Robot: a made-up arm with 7 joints. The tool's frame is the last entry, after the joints. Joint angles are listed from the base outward.
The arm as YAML. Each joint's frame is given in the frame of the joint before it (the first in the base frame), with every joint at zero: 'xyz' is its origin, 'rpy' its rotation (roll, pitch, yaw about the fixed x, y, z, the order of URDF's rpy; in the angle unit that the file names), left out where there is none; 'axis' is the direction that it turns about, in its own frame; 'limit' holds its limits. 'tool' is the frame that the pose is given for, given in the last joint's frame.
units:
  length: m
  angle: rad
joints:
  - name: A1
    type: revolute
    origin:
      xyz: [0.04, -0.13, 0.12]
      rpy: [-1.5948, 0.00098, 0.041]
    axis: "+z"
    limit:
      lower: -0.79
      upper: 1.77
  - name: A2
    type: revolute
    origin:
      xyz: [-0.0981, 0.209, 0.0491]
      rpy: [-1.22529, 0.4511, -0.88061]
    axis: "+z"
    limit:
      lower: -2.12
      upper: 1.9
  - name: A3
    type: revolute
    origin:
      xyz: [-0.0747, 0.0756, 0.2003]
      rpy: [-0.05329, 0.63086, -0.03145]
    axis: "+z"
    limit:
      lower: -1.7
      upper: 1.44
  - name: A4
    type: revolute
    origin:
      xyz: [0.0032, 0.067, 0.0]
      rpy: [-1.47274, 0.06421, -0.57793]
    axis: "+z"
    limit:
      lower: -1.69
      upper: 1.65
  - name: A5
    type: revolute
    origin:
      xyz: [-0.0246, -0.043, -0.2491]
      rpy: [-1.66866, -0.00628, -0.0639]
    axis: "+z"
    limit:
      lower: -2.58
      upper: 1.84
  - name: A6
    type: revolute
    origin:
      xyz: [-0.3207, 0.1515, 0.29]
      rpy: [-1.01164, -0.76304, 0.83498]
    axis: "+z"
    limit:
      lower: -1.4
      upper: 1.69
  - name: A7
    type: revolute
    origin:
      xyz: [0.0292, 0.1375, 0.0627]
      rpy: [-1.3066, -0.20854, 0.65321]
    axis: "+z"
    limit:
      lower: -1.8
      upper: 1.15
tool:
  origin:
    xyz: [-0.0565, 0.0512, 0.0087]
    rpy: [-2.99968, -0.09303, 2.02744]
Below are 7 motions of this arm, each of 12 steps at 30 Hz.
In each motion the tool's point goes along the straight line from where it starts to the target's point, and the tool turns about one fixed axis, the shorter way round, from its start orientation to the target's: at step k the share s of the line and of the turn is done. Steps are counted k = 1, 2, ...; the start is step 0. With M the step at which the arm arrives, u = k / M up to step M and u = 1 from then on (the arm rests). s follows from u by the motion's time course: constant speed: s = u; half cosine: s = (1 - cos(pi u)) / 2; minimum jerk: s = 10 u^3 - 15 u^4 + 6 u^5.
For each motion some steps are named. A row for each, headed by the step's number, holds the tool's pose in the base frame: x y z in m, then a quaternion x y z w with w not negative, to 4 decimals.
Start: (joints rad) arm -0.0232 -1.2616 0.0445 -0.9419 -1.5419 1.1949 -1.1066
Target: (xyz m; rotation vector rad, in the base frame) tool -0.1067 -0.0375 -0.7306 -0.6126 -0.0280 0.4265
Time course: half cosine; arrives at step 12
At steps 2, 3, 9, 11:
2: -0.0458 0.1322 -0.7143 -0.2010 0.0098 -0.0666 0.9773
3: -0.0510 0.1177 -0.7156 -0.2102 0.0078 -0.0430 0.9767
9: -0.0971 -0.0109 -0.7280 -0.2853 -0.0100 0.1658 0.9439
11: -0.1056 -0.0344 -0.7303 -0.2976 -0.0133 0.2034 0.9327

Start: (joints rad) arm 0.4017 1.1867 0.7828 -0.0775 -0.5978 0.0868 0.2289
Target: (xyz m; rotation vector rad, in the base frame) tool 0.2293 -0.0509 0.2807 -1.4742 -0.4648 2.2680
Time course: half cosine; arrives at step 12
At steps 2, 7, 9, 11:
2: 0.3304 0.1594 0.2501 -0.5919 0.0432 0.8038 0.0404
7: 0.2695 0.0326 0.2685 -0.5574 -0.0835 0.8147 0.1360
9: 0.2452 -0.0179 0.2759 -0.5395 -0.1336 0.8131 0.1732
11: 0.2311 -0.0471 0.2801 -0.5281 -0.1623 0.8105 0.1944

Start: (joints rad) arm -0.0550 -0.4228 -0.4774 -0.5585 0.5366 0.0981 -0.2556
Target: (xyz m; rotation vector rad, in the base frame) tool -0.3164 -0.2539 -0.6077 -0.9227 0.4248 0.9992
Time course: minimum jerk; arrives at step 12
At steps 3, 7, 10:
3: -0.1870 -0.2822 -0.6819 -0.4451 -0.1468 0.2380 0.8507
7: -0.2664 -0.2648 -0.6364 -0.4410 0.0636 0.3808 0.8102
10: -0.3113 -0.2550 -0.6106 -0.4256 0.1816 0.4510 0.7632

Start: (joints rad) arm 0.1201 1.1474 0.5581 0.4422 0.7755 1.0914 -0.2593
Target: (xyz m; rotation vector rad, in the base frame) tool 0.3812 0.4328 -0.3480 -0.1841 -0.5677 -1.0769
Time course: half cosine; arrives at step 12
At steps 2, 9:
2: 0.1530 0.4533 -0.3272 -0.1131 -0.0157 -0.7153 0.6894
9: 0.3454 0.4360 -0.3447 -0.0914 -0.2284 -0.5430 0.8029

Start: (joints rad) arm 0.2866 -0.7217 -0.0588 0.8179 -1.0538 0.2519 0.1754
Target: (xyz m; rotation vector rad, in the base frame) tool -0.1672 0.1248 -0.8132 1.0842 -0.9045 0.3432
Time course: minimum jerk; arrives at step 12
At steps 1, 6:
1: -0.3489 0.1922 -0.6911 0.6668 -0.2429 0.1028 0.6970
6: -0.2585 0.1587 -0.7518 0.5864 -0.3304 0.1307 0.7279

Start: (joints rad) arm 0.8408 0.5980 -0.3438 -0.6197 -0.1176 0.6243 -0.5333
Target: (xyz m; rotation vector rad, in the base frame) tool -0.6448 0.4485 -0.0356 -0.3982 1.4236 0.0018
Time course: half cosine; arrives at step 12
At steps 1, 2, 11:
1: -0.5451 0.5031 -0.0877 -0.1098 0.4703 -0.1962 0.8534
2: -0.5501 0.5004 -0.0850 -0.1137 0.4806 -0.1865 0.8493
11: -0.6431 0.4494 -0.0365 -0.1803 0.6461 -0.0026 0.7416

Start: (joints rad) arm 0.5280 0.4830 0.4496 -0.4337 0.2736 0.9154 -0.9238
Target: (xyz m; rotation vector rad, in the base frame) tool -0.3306 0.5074 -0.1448 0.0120 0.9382 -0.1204
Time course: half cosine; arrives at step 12
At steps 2, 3, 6, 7, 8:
2: -0.3506 0.4940 -0.1843 0.0320 0.2828 -0.0454 0.9576
3: -0.3489 0.4952 -0.1810 0.0298 0.2976 -0.0465 0.9531
6: -0.3413 0.5002 -0.1660 0.0199 0.3628 -0.0514 0.9302
7: -0.3385 0.5021 -0.1605 0.0163 0.3862 -0.0532 0.9207
8: -0.3360 0.5038 -0.1554 0.0129 0.4078 -0.0548 0.9113

